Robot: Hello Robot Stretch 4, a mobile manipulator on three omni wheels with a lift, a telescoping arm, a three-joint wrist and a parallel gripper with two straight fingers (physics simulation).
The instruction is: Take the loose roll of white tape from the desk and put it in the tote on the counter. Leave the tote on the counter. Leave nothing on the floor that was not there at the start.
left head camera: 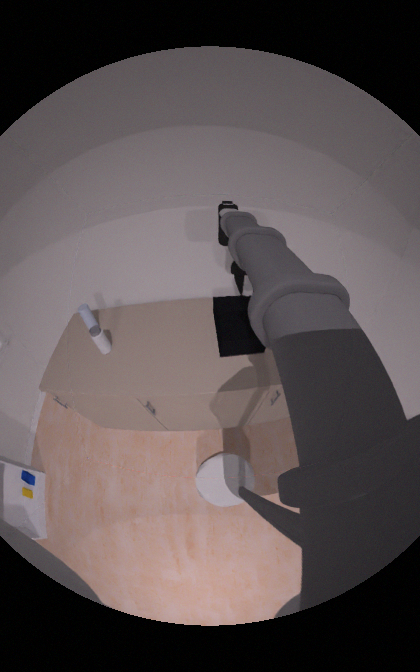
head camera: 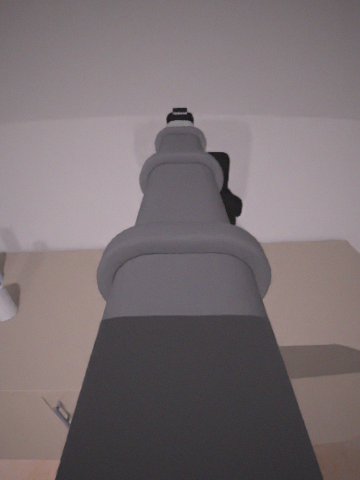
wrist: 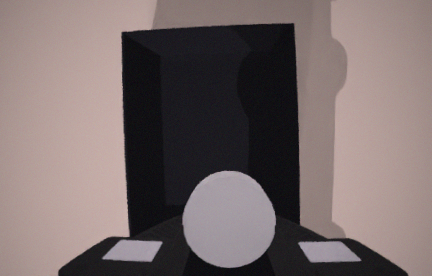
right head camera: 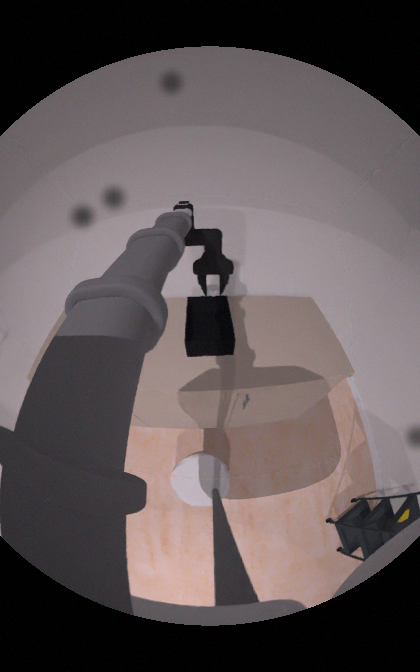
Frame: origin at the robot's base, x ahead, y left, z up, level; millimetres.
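Seen in the pictures: gripper, fingertip midpoint: [wrist: 228, 232].
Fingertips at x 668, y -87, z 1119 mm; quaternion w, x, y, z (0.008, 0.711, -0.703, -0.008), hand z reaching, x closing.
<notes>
Pixels of each thing's top centre, then the offset from my fingertips to it. "spot": a spot on its surface instead. Level surfaces: height alone.
- black tote, middle of its top: [wrist: 210, 157] dx +33, dy +20, dz -137 mm
- beige counter, its level: dz -237 mm
- white tape, middle of its top: [wrist: 228, 223] dx +14, dy +0, dz +24 mm
- white cylinder, surface spot: [head camera: 6, 304] spot: dx -70, dy +646, dz -175 mm
The black tote [left head camera: 239, 348] [right head camera: 210, 348] [wrist: 142, 125] stands upright on the beige counter [head camera: 310, 300] [left head camera: 160, 350] [right head camera: 280, 325] [wrist: 65, 125] near the wall. My gripper [right head camera: 213, 290] [wrist: 228, 232] is shut on the roll of white tape [wrist: 229, 207], which shows as a pale disc between the fingers. In the right head view the fingers point down above the tote's back end. In the wrist view the roll and fingers overlap the tote's lower part and hide its bottom edge. The part of the tote's inside that shows holds no object. The desk cannot be made out.
A white cylinder [head camera: 6, 304] [left head camera: 101, 343] and a bluish cylinder [left head camera: 88, 316] are at the counter's left end. A white round thing [left head camera: 212, 480] [right head camera: 187, 480] is low in front of the counter. A dark rack [right head camera: 367, 540] stands at right. The wall is behind the tote.
</notes>
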